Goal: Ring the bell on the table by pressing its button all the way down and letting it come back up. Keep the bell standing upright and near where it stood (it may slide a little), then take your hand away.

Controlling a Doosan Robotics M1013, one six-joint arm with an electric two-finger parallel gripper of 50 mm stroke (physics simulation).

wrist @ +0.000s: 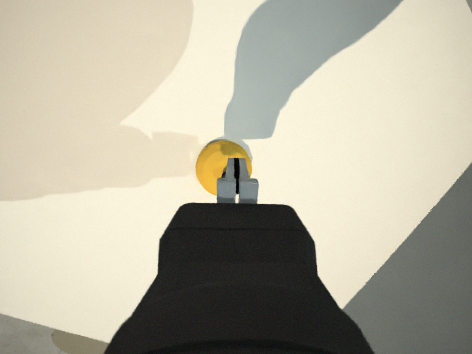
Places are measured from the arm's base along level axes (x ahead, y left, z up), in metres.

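Pixels of known places: gripper, fingertip midpoint: [236, 168].
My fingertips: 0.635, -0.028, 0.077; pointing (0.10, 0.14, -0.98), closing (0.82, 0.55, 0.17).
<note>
Behind a point stands the place of what it marks, as x, y, z.
The yellow bell [208, 167] {0.622, -0.053, 0.010} stands upright on the pale table [310, 200] {0.816, -0.011, -0.029}, seen from above near the middle of the wrist view. My gripper [236, 168] {0.635, -0.028, 0.077} is shut with nothing between its fingers. The fingertips overlap the right part of the bell in the view and hide its lower right side. A bit of something dark, maybe the bell's button, shows at the left edge of the fingers. The button is mostly hidden, so I cannot tell how far down it is or whether the fingertips touch it.
A grey-blue shadow reaches the bell from the top, and a beige shadow reaches it from the left. The table's edge runs diagonally at the lower right, with a dark grey area beyond it. Another table edge shows at the lower left, with grey floor beyond.
</note>
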